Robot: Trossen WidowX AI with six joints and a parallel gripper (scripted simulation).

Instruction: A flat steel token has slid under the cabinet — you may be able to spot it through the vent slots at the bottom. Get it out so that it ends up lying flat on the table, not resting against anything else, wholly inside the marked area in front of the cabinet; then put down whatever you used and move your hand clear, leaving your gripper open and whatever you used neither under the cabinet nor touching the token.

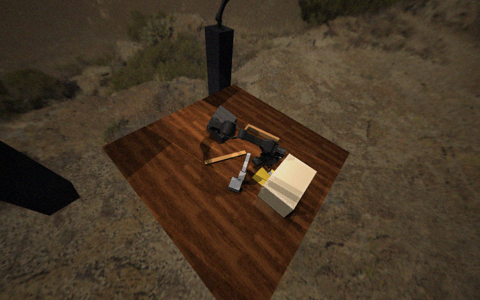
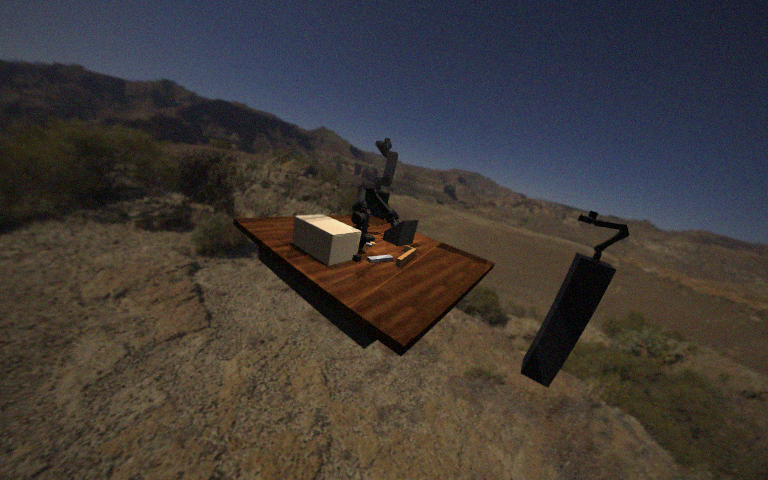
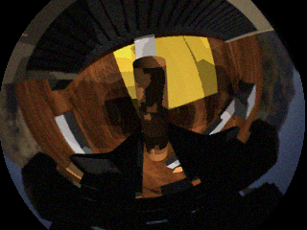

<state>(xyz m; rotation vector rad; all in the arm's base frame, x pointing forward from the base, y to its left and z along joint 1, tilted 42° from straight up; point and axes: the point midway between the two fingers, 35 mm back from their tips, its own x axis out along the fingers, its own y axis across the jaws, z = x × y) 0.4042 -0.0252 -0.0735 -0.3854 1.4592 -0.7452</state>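
Now: gripper tip 12 cm to the left of the grey scraper and 6 cm past it. Also, from my gripper tip: steel token (22 cm ahead, 8 cm to the right); then grey block (25 cm to the right, 3 cm behind, 1 cm above); then grey bar (16 cm to the left).
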